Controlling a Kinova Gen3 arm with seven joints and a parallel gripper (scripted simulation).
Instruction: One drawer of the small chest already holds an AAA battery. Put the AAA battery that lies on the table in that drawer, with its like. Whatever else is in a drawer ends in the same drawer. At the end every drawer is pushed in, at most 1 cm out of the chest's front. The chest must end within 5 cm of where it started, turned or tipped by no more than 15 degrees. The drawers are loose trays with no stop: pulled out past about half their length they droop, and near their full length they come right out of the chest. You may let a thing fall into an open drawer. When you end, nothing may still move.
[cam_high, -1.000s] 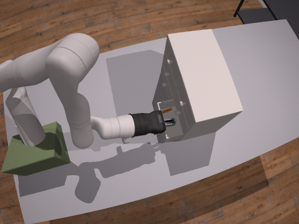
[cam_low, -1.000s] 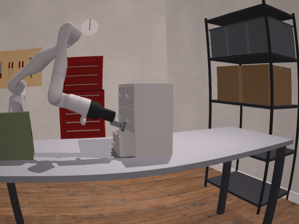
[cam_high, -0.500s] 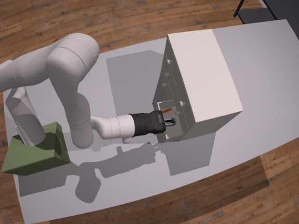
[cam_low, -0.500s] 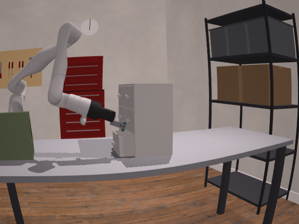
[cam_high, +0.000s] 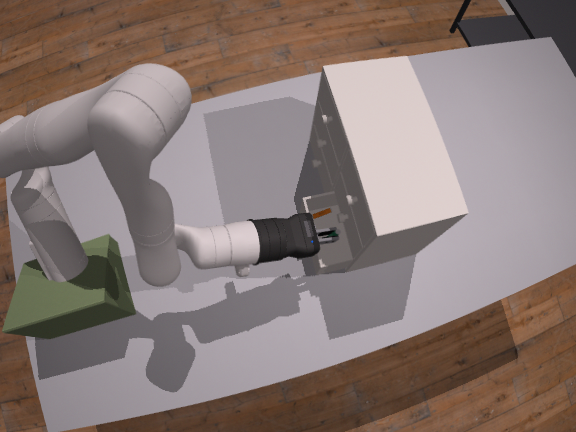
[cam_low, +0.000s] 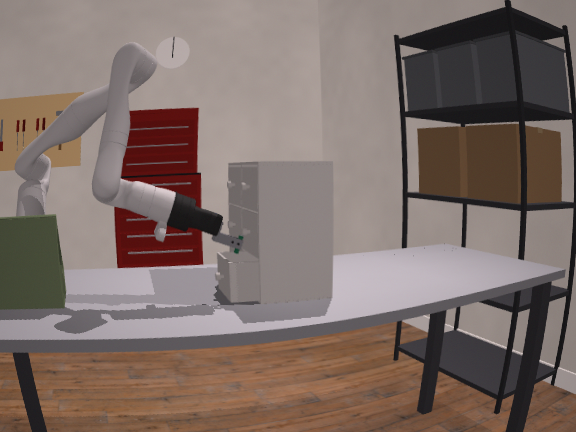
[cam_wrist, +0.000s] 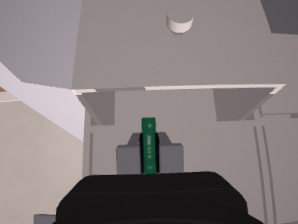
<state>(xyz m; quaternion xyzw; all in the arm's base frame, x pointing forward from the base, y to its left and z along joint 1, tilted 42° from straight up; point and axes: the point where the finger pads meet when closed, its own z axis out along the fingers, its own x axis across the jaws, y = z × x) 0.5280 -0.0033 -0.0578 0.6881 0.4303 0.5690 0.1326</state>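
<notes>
Now: hand 1 cm short of the green AAA battery. Round my hand: orange battery 12 cm below, 8 cm to the left, 2 cm ahead.
</notes>
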